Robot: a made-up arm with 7 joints.
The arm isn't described. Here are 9 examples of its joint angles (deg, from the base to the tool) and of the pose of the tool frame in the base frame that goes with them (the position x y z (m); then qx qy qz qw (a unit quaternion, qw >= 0)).
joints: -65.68 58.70 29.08 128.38 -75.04 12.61 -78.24
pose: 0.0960 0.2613 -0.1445 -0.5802 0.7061 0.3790 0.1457
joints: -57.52 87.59 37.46 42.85 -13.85 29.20 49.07
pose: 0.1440 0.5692 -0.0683 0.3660 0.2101 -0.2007 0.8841
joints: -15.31 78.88 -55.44 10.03 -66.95 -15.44 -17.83
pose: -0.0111 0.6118 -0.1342 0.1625 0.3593 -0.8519 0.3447
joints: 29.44 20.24 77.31 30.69 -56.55 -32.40 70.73
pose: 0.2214 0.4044 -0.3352 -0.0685 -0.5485 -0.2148 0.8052
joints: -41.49 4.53 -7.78 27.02 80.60 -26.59 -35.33
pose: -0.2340 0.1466 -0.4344 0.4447 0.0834 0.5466 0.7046
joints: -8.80 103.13 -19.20 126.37 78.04 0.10 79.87
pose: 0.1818 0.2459 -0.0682 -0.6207 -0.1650 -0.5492 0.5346
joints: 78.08 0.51 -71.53 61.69 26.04 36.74 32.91
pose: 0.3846 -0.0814 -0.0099 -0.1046 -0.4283 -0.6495 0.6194
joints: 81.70 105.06 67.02 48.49 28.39 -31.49 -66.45
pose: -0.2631 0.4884 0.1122 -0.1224 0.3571 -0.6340 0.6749
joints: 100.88 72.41 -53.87 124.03 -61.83 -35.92 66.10
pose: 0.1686 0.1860 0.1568 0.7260 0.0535 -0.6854 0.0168
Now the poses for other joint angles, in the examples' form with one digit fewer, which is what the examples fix.
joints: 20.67 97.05 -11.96 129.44 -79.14 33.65 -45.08
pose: 0.186 0.227 0.041 -0.724 0.431 0.285 0.457
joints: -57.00 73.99 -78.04 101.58 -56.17 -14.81 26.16
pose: -0.214 0.258 -0.199 -0.584 0.039 -0.777 0.232
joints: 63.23 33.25 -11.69 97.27 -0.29 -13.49 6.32
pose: 0.303 0.206 0.119 0.219 -0.937 -0.257 0.091
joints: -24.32 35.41 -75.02 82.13 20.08 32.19 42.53
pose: -0.097 0.098 -0.370 -0.515 0.261 -0.416 0.702
